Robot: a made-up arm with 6 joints.
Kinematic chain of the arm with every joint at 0, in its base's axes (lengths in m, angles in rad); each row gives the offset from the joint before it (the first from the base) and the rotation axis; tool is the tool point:
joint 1: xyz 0 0 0.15 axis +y
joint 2: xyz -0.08 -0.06 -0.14 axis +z
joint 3: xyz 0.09 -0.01 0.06 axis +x
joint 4: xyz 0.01 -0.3 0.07 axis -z
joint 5: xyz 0 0.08 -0.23 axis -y
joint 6: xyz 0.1 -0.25 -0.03 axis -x
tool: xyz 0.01 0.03 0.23
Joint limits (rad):
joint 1: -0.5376..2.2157
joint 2: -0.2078..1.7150
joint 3: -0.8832..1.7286
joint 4: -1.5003..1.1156
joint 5: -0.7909..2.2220
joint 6: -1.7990..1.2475
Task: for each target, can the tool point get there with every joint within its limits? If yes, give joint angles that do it. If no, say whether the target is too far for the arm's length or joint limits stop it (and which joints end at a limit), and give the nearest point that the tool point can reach.
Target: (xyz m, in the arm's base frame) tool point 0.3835 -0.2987 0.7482
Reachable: no: joint limits stop it (at a limit: joint 1, joint 3, joint 5, joint 6) | nearest point 0.3524 -0.2787 0.6831 | short by 0.075 m
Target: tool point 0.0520 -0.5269 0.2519
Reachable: yes | joints 0.4037 0.0139 -0.5276 -1.1397 1.6422 0.3455
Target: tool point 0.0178 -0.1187 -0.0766
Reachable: yes | joints 1.3016 1.0025 -0.1824 0.4447 0.8288 0.8662
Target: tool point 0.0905 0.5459 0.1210
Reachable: no: joint limits stop it (at a limit: joint 2, joint 6) | nearest point 0.1072 0.4872 0.1156 | short by 0.061 m
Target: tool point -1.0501 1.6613 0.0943
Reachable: no: too far | nearest point -0.5610 0.4956 0.1202 | short by 1.264 m
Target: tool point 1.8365 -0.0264 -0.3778
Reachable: no: too far | nearest point 0.7309 -0.0463 -0.1253 | short by 1.134 m
